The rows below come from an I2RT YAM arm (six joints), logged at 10 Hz.
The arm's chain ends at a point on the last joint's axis. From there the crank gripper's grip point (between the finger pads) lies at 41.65 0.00 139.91 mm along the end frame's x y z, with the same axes.
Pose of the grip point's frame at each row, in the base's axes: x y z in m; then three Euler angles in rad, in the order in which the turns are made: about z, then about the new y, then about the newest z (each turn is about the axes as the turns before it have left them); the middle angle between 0 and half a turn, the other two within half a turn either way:
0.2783 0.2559 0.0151 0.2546 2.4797 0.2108
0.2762 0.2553 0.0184 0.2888 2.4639 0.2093
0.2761 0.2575 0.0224 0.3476 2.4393 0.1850
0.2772 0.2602 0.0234 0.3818 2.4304 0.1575
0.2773 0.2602 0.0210 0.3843 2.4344 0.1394
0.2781 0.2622 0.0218 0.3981 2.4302 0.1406
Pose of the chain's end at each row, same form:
0.2284 0.2339 0.1505 0.2546 2.4797 0.2108
0.2250 0.2311 0.1529 0.2888 2.4639 0.2093
0.2231 0.2302 0.1556 0.3476 2.4393 0.1850
0.2238 0.2317 0.1562 0.3818 2.4304 0.1575
0.2243 0.2325 0.1542 0.3843 2.4344 0.1394
0.2250 0.2335 0.1547 0.3981 2.4302 0.1406

